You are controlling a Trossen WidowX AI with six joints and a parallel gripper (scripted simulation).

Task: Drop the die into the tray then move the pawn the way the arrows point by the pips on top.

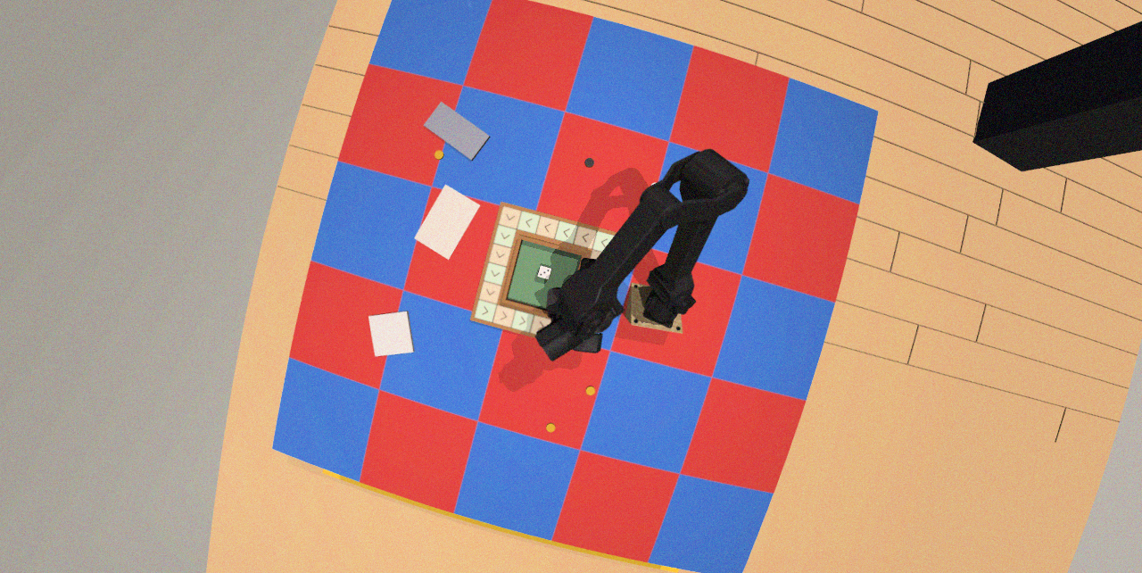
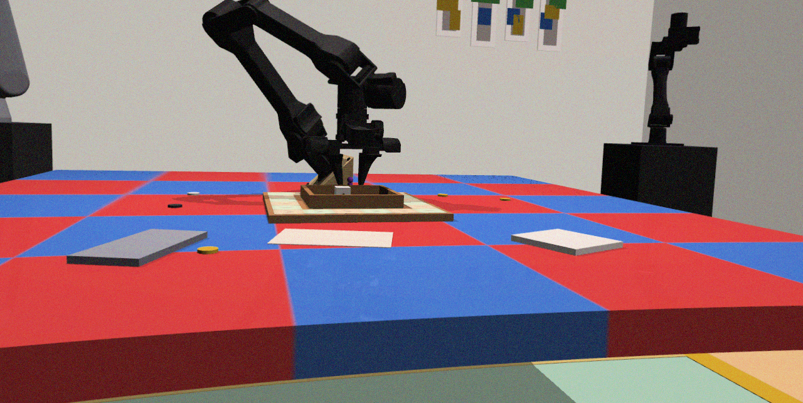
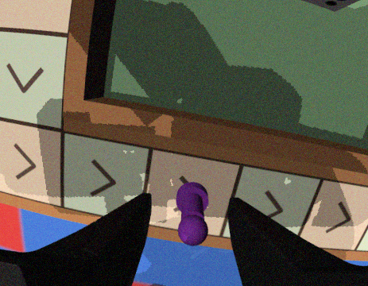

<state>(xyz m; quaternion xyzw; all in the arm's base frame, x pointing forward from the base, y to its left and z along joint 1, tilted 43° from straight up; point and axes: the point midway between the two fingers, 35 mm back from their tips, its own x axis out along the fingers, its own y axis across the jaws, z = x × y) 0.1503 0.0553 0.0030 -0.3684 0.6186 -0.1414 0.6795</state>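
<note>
The green tray lies 110 mm ahead of my gripper tip, 20 mm below it and 10 mm to the right of it. The rest, counted from my gripper tip: cream sheet (380 mm ahead, 30 mm to the right, 20 mm below); purple pawn (10 mm above); grey die (120 mm ahead, 20 mm to the right).
</note>
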